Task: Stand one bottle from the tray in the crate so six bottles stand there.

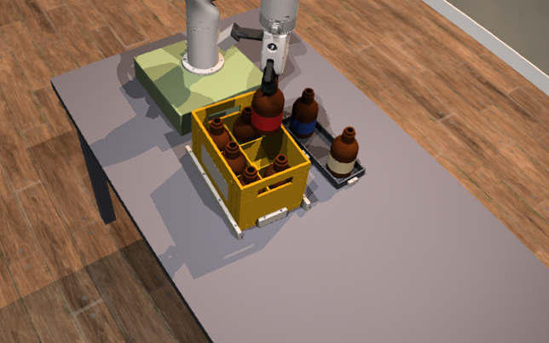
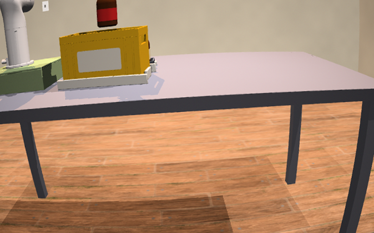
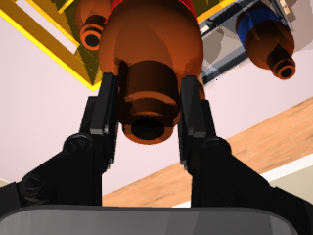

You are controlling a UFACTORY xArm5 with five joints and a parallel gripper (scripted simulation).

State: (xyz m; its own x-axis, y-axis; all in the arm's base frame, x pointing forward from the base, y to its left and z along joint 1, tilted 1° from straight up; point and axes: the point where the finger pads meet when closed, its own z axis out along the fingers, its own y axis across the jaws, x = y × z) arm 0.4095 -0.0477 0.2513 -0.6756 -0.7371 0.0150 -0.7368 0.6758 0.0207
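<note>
Now: the yellow crate 40 mm to the right of my hand and 250 mm below it. Round my hand: dark tray (10 mm ahead, 200 mm to the left, 320 mm below).
</note>
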